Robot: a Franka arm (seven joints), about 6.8 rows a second.
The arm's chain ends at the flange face. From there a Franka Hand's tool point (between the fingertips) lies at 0.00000 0.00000 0.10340 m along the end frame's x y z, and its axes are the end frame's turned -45 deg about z.
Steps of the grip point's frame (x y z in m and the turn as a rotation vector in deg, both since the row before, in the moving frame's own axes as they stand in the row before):
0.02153, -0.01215, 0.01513, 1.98, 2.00, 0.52
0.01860, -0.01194, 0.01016, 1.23, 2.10, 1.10
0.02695, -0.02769, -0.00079, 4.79, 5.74, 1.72
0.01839, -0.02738, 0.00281, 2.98, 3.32, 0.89
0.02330, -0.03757, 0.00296, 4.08, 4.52, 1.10
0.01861, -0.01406, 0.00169, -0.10, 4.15, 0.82
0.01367, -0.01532, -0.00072, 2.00, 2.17, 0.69
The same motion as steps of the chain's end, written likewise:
0.00658, -0.01874, 0.01525, 2.81, 0.01, 0.52
0.00356, -0.01736, 0.01025, 2.35, 0.62, 1.10
-0.00193, -0.02526, 0.00009, 7.45, 0.67, 1.72
-0.00685, -0.02434, 0.00312, 4.45, 0.24, 0.89
-0.01076, -0.03209, 0.00354, 6.08, 0.31, 1.10
-0.00224, -0.01798, 0.00196, 2.86, 3.01, 0.82
-0.00142, -0.01518, -0.00058, 2.95, 0.12, 0.69

